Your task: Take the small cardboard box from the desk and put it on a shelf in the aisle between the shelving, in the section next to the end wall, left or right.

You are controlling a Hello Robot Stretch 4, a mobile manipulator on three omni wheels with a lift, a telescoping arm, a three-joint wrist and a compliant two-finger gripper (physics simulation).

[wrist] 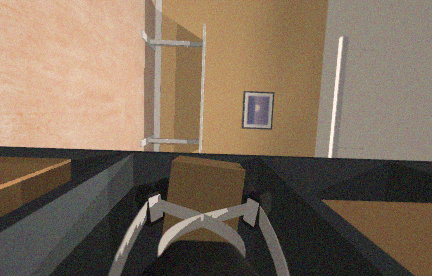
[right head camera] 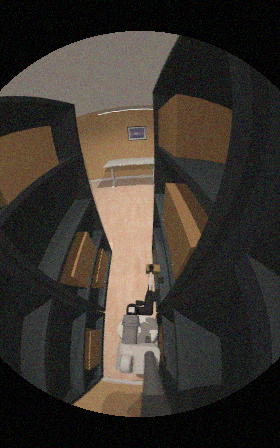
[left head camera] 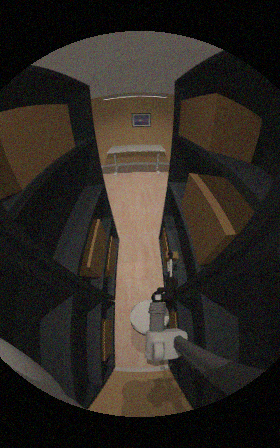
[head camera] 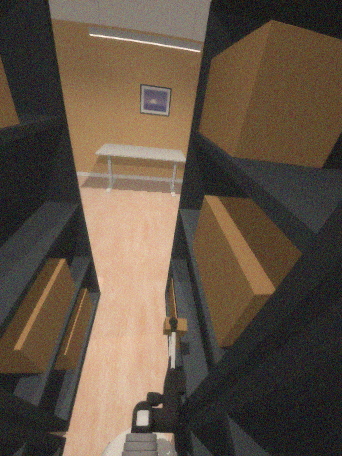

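Seen in the pictures: gripper, fingertip midpoint: (wrist: 204, 194) (right head camera: 150, 266) (left head camera: 168, 253) (head camera: 172, 321); robot's base, origin of the base link: (right head camera: 138, 328) (left head camera: 148, 315).
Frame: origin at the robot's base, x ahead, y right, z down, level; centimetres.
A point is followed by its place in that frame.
Observation:
The small cardboard box (head camera: 182, 326) {x 44.9, y 13.7, z -77.5 cm} (left head camera: 175, 255) {x 44.9, y 13.9, z -77.5 cm} (right head camera: 156, 269) {x 44.2, y 13.7, z -77.5 cm} (wrist: 205, 185) {x 43.4, y 7.9, z -75.0 cm} is between the fingers of my gripper (head camera: 173, 324) {x 47.9, y 9.8, z -74.9 cm} (left head camera: 171, 256) {x 47.9, y 9.8, z -74.9 cm} (right head camera: 151, 268) {x 47.9, y 9.8, z -74.9 cm} (wrist: 204, 194) {x 47.9, y 9.8, z -74.9 cm}, which is shut on it. In the wrist view, turned on its side, the box shows upright against dark shelving. In the head view the gripper points along the aisle, at the edge of the right-hand shelving (head camera: 285, 187) {x 40.9, y 23.3, z -142.0 cm}, by its lower shelves. Whether the box is over a shelf board is unclear. The white desk (head camera: 140, 151) {x 354.5, y -42.0, z -69.3 cm} (left head camera: 136, 149) {x 328.2, y -32.9, z -69.3 cm} (right head camera: 127, 162) {x 333.8, y -46.4, z -69.3 cm} stands at the far wall.
Left-hand shelving (head camera: 30, 65) {x 104.6, y -57.5, z -160.0 cm} flanks the narrow aisle. Large cardboard boxes stand on both sides, including an upper right one (head camera: 285, 95) {x 60.1, y 27.0, z -157.5 cm} and a leaning one (head camera: 225, 270) {x 42.5, y 19.6, z -116.2 cm} below it. An end wall (left head camera: 107, 387) {x -76.9, y -31.7, z -47.8 cm} shows behind my round base (left head camera: 137, 320) {x -4.3, y -11.9, z -18.7 cm}. A picture (head camera: 155, 100) {x 399.5, y -22.7, z -150.3 cm} hangs on the far wall.

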